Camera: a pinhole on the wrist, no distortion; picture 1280 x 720 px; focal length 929.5 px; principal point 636.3 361.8 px. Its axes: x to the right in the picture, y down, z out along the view. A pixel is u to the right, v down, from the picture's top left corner.
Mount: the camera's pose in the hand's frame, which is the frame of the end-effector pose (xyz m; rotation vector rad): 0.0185 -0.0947 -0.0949 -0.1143 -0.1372 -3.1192
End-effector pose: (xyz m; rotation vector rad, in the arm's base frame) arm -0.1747 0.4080 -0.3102 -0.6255 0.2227 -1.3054
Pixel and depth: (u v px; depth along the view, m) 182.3 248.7 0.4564
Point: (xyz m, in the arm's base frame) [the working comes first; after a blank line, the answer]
In the camera's frame: -0.2229 -0.0555 0.4564

0.0678 0.2534 0.0144
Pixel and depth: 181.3 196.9 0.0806
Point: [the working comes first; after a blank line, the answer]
In the camera's frame: -0.0395 -0.0143 0.0806

-0.2273 0.3332 -0.2740
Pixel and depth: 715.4 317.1 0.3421
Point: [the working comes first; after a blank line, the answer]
In the camera's frame: 0.0291 -0.0165 0.3421

-0.0904 0.4633 -0.0806
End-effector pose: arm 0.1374 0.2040 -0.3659 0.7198 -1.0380 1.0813
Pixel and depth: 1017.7 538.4 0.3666
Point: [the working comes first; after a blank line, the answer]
In the camera's frame: 0.1504 0.0697 0.3666

0.1618 -0.1276 -0.3545
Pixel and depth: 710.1 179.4 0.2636
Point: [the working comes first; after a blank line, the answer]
In the camera's frame: 0.0209 -0.0517 0.2636

0.1067 0.0594 -0.2905
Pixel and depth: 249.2 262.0 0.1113
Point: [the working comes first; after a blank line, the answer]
In the camera's frame: -0.0464 -0.0120 0.1113

0.2102 0.1956 -0.2935
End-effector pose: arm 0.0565 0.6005 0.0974 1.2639 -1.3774 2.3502
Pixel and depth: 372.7 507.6 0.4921
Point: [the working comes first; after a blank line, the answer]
In the camera's frame: -0.1396 0.0772 0.4921

0.2256 0.3172 0.4095
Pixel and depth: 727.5 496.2 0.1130
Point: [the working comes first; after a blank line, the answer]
In the camera's frame: 0.0111 0.0163 0.1130

0.1077 0.6388 0.1797
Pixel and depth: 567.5 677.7 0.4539
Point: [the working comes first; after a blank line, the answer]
In the camera's frame: -0.0336 0.1543 0.4539

0.3200 0.4115 0.3810
